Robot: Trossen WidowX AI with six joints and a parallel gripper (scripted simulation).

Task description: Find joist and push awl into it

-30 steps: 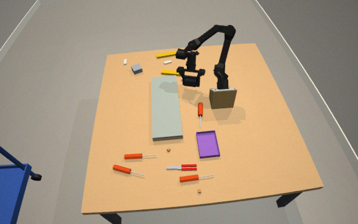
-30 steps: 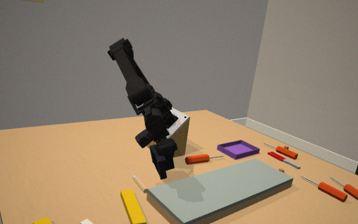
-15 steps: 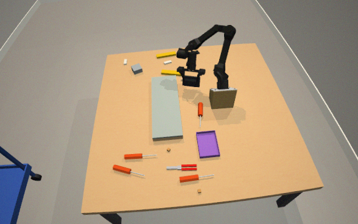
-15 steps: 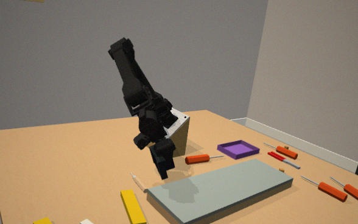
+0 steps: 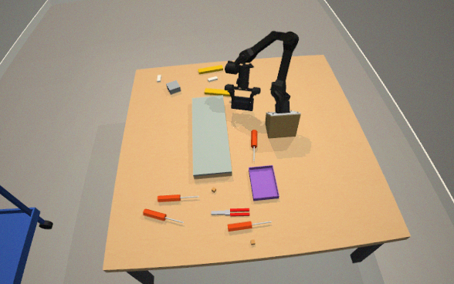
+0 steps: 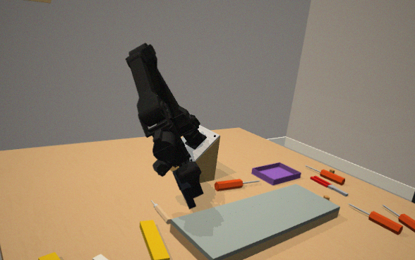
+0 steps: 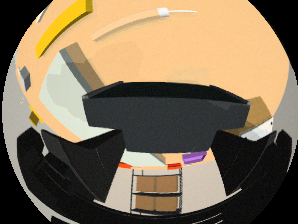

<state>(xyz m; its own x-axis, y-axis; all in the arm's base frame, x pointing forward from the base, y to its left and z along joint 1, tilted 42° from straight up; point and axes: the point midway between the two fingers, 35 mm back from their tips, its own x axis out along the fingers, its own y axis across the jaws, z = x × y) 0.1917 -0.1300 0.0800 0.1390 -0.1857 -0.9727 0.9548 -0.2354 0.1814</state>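
Now: gripper tip 10 mm to the right of the stud finder and 10 mm past it. Also, from my gripper tip: purple tray (450 mm to the left, 60 mm below, 60 mm behind); awl (110 mm to the right, 70 mm below, 20 mm behind); grey cube (390 mm ahead, 260 mm to the right, 60 mm below).
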